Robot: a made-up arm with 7 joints. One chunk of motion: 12 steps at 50 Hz.
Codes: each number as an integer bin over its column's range. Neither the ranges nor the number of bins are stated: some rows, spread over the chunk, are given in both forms.
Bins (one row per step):
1: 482 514 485 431 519 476 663
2: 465 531 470 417 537 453 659
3: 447 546 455 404 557 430 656
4: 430 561 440 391 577 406 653
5: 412 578 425 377 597 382 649
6: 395 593 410 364 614 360 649
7: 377 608 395 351 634 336 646
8: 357 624 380 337 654 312 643
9: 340 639 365 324 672 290 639
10: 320 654 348 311 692 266 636
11: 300 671 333 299 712 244 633
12: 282 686 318 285 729 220 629
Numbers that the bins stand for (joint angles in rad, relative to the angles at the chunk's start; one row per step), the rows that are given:
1: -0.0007 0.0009 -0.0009 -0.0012 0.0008 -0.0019 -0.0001
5: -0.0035 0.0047 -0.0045 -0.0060 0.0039 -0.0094 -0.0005
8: -0.0057 0.0075 -0.0072 -0.0096 0.0062 -0.0150 -0.0007
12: -0.0087 0.0112 -0.0109 -0.0143 0.0092 -0.0224 -0.0011
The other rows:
2: -0.0014 0.0019 -0.0018 -0.0024 0.0015 -0.0037 -0.0002
3: -0.0021 0.0028 -0.0027 -0.0036 0.0023 -0.0056 -0.0003
4: -0.0028 0.0037 -0.0036 -0.0048 0.0031 -0.0075 -0.0004
6: -0.0042 0.0056 -0.0054 -0.0072 0.0046 -0.0112 -0.0005
7: -0.0049 0.0065 -0.0063 -0.0084 0.0054 -0.0131 -0.0006
9: -0.0064 0.0084 -0.0081 -0.0108 0.0069 -0.0168 -0.0008
10: -0.0072 0.0093 -0.0091 -0.0120 0.0077 -0.0187 -0.0009
11: -0.0080 0.0103 -0.0100 -0.0131 0.0085 -0.0205 -0.0010

